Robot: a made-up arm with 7 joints.
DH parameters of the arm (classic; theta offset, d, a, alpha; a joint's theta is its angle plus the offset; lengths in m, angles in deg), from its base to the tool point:
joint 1: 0 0.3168 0 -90
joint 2: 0 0 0 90
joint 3: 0 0.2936 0.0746 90
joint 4: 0 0 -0.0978 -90
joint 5: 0 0.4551 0 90
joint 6: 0 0 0.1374 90
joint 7: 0 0 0 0
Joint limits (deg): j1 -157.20..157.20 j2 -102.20..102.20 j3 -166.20..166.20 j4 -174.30..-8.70 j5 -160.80..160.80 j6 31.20..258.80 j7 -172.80..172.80
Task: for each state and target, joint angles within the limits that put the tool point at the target. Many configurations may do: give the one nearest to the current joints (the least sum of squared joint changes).
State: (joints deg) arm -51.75 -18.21 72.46 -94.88 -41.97 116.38 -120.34
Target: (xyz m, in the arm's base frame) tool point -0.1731 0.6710 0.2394
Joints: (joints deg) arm -22.16 -41.24 118.78 -111.81 -46.59 119.66 -120.34
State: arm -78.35 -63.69 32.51 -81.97 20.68 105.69 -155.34
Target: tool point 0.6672 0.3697 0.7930
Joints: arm -129.46 -71.75 52.11 -41.13 15.88 104.71 -155.34
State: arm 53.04 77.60 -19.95 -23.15 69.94 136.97 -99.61
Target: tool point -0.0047 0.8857 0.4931
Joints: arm 94.61 66.20 -11.55 -23.36 59.70 102.74 -99.61
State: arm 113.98 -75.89 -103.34 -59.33 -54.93 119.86 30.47
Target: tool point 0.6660 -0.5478 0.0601
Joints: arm 119.31 -101.12 -112.33 -36.65 -48.78 106.42 30.47
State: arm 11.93 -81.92 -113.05 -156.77 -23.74 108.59 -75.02
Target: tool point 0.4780 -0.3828 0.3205
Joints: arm 53.63 -81.07 -91.94 -130.49 -23.76 111.74 -75.02
